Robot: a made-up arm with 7 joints.
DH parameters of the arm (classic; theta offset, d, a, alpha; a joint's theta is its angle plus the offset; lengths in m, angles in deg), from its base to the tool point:
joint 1: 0 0.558 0 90
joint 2: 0 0.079 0 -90
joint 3: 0 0.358 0.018 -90
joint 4: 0 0.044 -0.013 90
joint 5: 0 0.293 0 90
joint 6: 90 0.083 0.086 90
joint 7: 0 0.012 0 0
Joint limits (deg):
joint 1: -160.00..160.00
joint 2: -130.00..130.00
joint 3: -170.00..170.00
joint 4: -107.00..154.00
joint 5: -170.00..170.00
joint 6: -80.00..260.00
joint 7: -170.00..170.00
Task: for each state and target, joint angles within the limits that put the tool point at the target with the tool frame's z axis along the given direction. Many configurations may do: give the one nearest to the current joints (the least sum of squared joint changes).
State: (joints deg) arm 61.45 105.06 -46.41 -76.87 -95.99 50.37 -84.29
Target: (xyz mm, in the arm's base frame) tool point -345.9 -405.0 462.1 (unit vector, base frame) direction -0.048 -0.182 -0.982
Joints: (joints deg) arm 78.37 85.05 -50.82 -62.33 -104.99 37.67 -84.29
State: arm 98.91 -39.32 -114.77 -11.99 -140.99 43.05 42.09
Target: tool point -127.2 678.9 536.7 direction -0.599 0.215 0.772
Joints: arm 91.51 -81.25 -94.00 -23.34 -115.11 32.09 42.09
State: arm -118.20 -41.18 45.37 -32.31 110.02 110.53 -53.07
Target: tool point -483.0 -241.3 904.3 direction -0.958 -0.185 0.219
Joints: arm -142.56 -58.21 62.70 -29.39 113.55 118.90 -53.07
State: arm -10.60 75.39 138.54 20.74 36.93 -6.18 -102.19
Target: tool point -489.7 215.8 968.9 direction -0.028 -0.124 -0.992
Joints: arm -15.15 35.66 136.95 25.54 36.75 -35.92 -102.19
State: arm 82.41 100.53 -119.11 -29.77 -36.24 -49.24 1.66
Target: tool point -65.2 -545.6 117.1 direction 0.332 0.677 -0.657
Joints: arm 89.95 130.00 -107.33 -15.34 -55.44 -14.52 1.66
